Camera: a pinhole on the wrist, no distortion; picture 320 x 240 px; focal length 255.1 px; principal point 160.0 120.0 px. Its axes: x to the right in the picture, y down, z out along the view. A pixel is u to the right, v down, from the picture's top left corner.
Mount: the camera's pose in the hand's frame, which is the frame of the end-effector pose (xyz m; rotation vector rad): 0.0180 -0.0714 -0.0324 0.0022 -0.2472 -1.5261
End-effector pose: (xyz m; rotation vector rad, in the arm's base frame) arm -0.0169 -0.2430 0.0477 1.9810 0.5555 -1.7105
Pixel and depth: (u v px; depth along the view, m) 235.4 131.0 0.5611
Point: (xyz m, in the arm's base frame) -0.5465 -0.4409 0.0145
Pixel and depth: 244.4 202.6 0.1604
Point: -0.1792 -0.2463 -0.0212
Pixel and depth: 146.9 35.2 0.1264
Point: -0.1178 -0.2530 0.0774
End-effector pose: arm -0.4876 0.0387 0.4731 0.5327 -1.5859 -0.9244
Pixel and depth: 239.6 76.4 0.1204
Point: -0.5807 0.0252 0.3859
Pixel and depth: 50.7 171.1 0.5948
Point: -0.9601 0.3183 0.7025
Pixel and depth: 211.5 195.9 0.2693
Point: -0.7537 0.0184 0.4368
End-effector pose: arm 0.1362 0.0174 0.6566 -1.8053 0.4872 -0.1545
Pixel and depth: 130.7 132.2 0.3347
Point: 0.2144 0.2804 0.5575
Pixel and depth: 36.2 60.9 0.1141
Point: 0.1343 0.0875 0.6420
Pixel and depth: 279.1 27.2 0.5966
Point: 0.1402 0.6873 0.7861
